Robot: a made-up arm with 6 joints.
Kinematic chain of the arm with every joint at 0, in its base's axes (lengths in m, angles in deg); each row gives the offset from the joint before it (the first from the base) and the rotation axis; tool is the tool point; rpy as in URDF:
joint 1: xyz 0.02 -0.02 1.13 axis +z
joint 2: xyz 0.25 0 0.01 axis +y
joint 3: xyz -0.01 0 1.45 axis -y
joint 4: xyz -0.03 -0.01 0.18 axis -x
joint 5: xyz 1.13 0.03 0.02 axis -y
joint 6: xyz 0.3 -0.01 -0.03 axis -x
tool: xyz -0.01 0.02 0.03 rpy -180 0 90
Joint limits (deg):
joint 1: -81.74..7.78
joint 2: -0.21..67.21
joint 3: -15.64..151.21
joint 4: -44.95..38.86
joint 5: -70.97..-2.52
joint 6: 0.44..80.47
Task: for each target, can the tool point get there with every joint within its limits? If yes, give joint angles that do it. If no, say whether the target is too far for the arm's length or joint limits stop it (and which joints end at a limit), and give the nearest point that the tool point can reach.
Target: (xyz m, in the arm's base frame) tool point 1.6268 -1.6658 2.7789
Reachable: yes | joints -49.28 34.36 50.87 -36.98 -39.76 44.46
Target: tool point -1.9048 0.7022 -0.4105
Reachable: no: joint limits stop it (at a limit: joint 1, joint 2, joint 3, joint 4, joint 6) | nearest point 0.1238 -1.6880 0.5555 | short by 3.280 m
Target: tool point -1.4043 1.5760 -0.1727
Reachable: no: joint limits stop it (at a limit: joint 1, joint 2, joint 3, joint 5, joint 6) | nearest point 1.6559 0.3290 0.5603 | short by 3.385 m
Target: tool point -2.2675 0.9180 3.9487
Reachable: no: too far | nearest point -0.9256 0.3677 3.2207 | short by 1.623 m
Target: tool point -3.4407 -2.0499 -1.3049
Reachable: no: too far | nearest point 0.1510 -1.7413 0.4579 | short by 4.013 m
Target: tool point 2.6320 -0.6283 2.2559
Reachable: yes | joints -14.41 46.94 46.66 -14.17 -10.71 67.66
